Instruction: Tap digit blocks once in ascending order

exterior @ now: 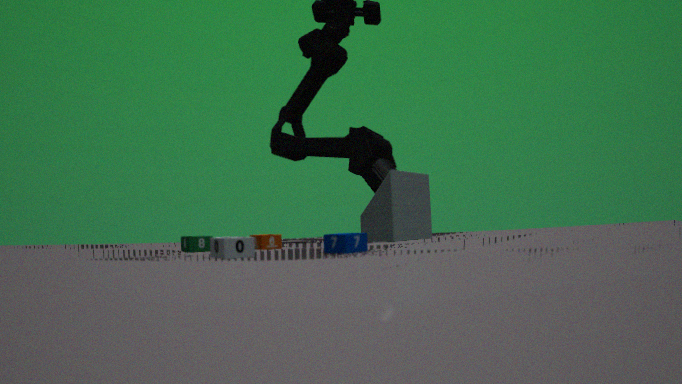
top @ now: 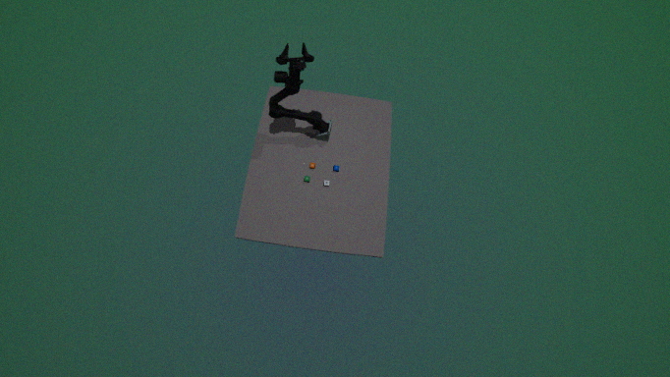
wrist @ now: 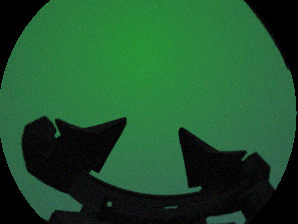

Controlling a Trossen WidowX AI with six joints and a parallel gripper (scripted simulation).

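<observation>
The white block is 470 mm ahead of my gripper tip, 270 mm to the left of it and 660 mm below it. The rest, counted from my gripper tip: orange block: 370 mm ahead, 160 mm to the left, 660 mm below; then blue block: 360 mm ahead, 310 mm to the left, 660 mm below; then green block: 460 mm ahead, 140 mm to the left, 660 mm below.
</observation>
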